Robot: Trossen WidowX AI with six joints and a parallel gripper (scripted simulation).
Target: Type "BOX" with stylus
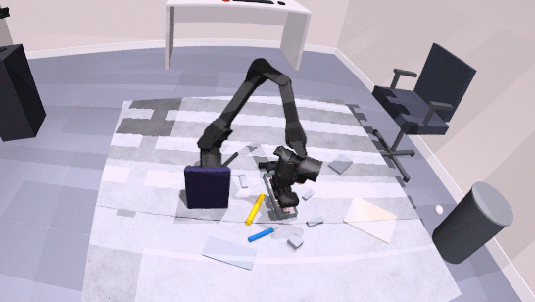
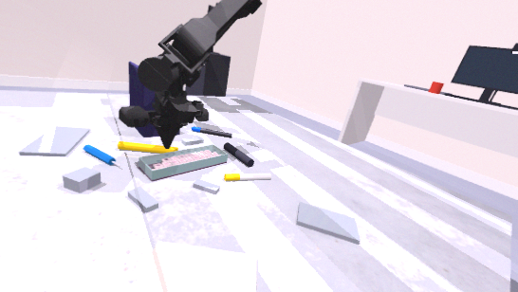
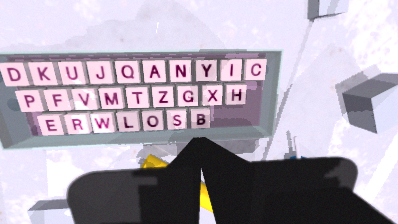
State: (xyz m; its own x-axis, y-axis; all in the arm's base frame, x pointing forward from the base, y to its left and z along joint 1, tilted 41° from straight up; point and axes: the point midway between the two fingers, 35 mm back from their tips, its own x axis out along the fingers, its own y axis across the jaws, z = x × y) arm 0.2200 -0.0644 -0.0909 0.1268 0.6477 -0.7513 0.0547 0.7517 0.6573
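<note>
The blue pen lies 6 cm behind my gripper tip, 10 cm to the right of it and 3 cm below it. Round my gripper tip: yellow bar 8 cm behind, 3 cm below; yellow-and-white pen 16 cm ahead, 12 cm to the left, 3 cm below; grey stylus tip 3 cm behind, 10 cm to the right, 3 cm below.
</note>
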